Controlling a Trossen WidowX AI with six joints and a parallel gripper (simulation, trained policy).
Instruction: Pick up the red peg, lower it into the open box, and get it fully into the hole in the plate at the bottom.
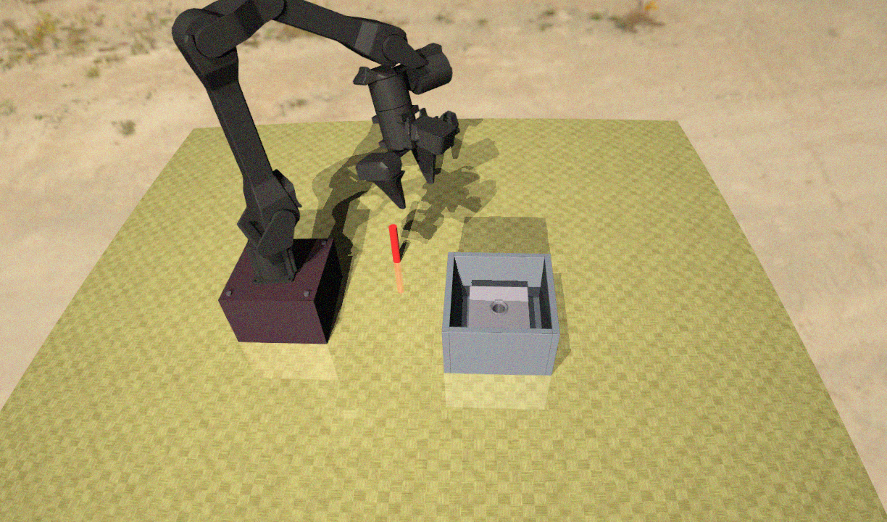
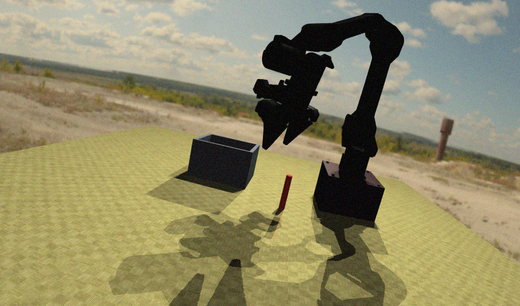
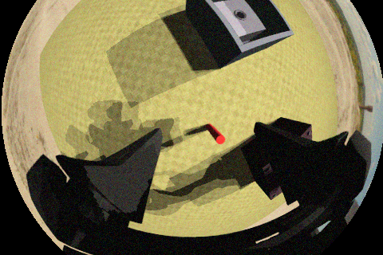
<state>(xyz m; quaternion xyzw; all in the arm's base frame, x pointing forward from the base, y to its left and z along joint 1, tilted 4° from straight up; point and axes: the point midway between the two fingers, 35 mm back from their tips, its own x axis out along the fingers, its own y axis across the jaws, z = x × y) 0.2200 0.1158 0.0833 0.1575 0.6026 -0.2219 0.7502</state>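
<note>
My gripper tip is now 50 mm past the red peg, 10 mm to the left of it and 100 mm above it. The rest, counted from my gripper tip: grey box (110 mm ahead, 190 mm to the right, 110 mm below); plate (110 mm ahead, 190 mm to the right, 90 mm below).
</note>
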